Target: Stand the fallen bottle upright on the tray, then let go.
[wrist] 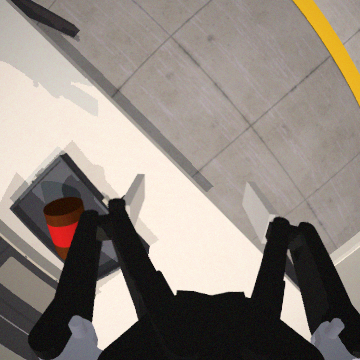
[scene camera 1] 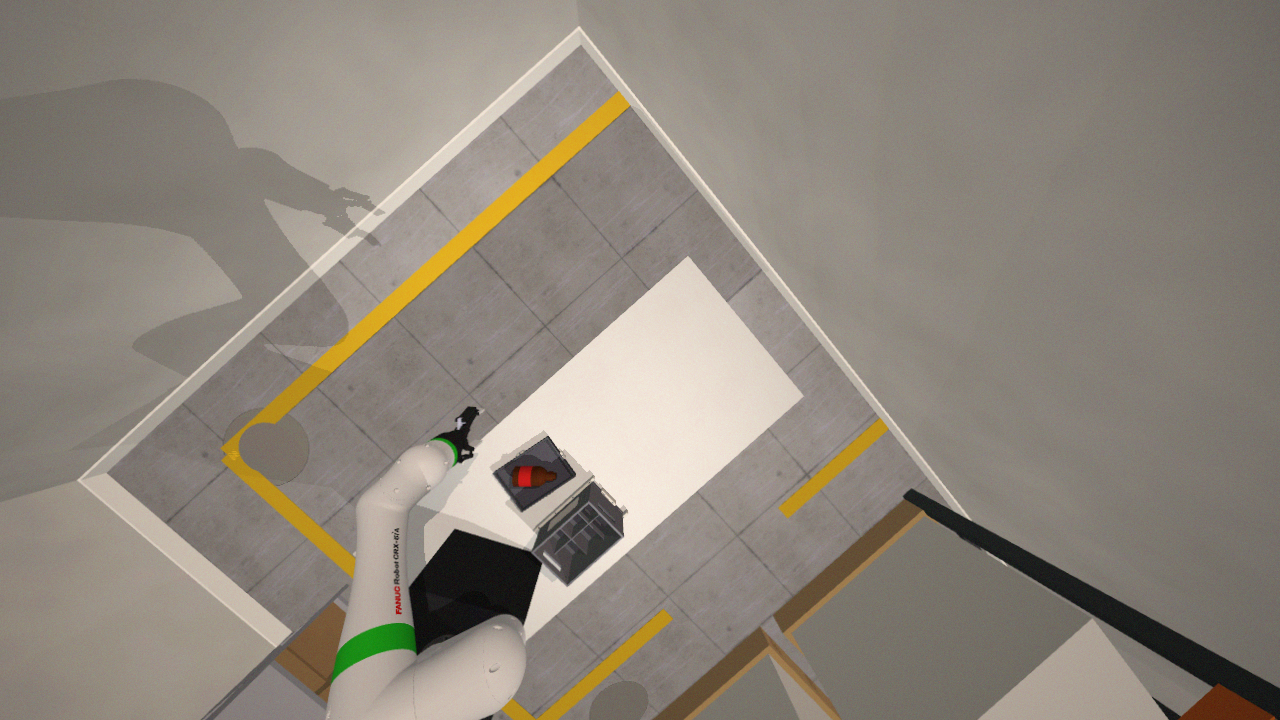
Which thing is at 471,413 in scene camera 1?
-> The gripper.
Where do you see a brown bottle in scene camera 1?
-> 523,476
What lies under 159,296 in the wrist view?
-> The gripper.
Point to a brown bottle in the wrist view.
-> At 62,214
